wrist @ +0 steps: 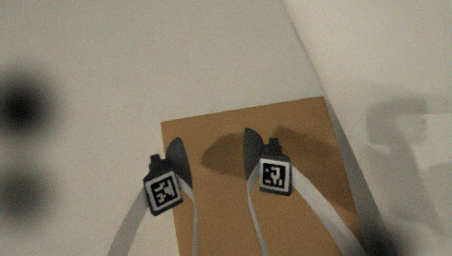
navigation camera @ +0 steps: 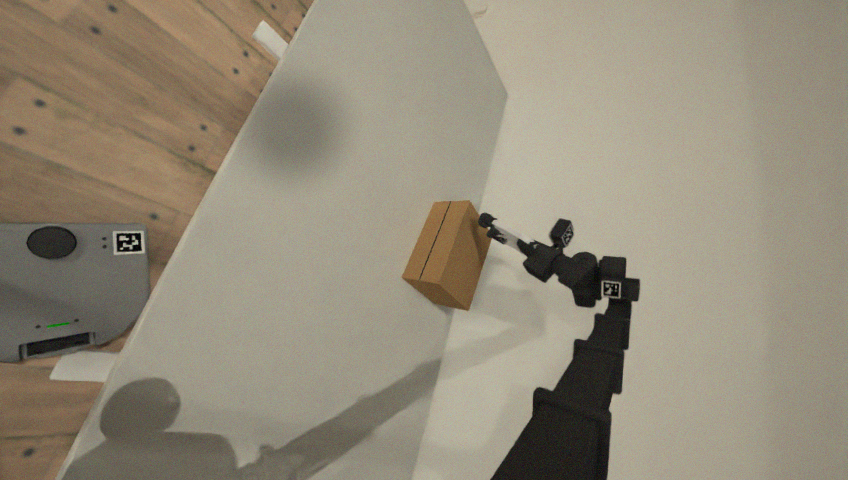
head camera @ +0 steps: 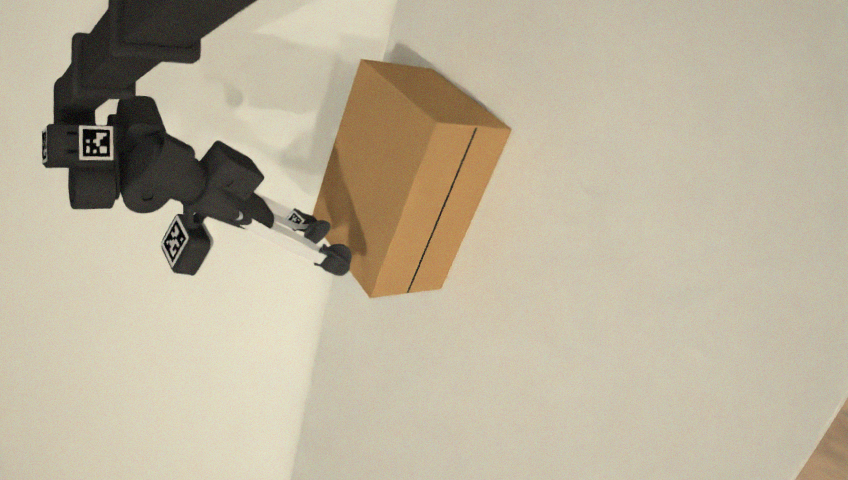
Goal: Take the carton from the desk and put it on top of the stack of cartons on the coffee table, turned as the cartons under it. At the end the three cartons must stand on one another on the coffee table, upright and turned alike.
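Where they show: gripper, between the fingertips: (navigation camera: 484, 223) (head camera: 336, 250); robot's base, origin of its link: (navigation camera: 53, 241).
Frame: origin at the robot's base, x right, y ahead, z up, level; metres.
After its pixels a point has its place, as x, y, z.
Note:
The brown carton (head camera: 386, 160) @(0.677, -0.050, 0.840) (navigation camera: 455, 249) @(0.653, -0.008, 0.840) (wrist: 220, 215), with a dark line along one narrow face, stands on the pale grey desk (head camera: 595, 297) @(0.461, 0.109, 0.720) (navigation camera: 297, 267) @(0.295, -0.027, 0.720) (wrist: 100, 75) near its far edge. My gripper (head camera: 327, 244) @(0.736, 0.059, 0.879) (navigation camera: 490, 226) @(0.736, 0.059, 0.879) (wrist: 215, 150) @(0.736, 0.059, 0.879) is partly open, with a gap between its fingertips and nothing held. The fingertips are at one end of the carton's broad brown face, and in the wrist view both lie inside its outline. Whether they touch it I cannot tell. The coffee table and its stack of cartons do not show.
A pale wall-like surface (head camera: 148, 386) @(1.118, 0.295, 1.028) (navigation camera: 684, 178) @(1.070, 0.188, 1.302) lies beyond the desk's far edge, beside my arm (navigation camera: 571, 386) @(0.293, -0.086, 1.190). My grey base (navigation camera: 89, 285) @(0.055, -0.105, 0.160) stands on the wooden floor (navigation camera: 89, 154) @(0.073, 0.240, 0.000) by the desk's near edge. Shadows of my head and arm fall across the desk.

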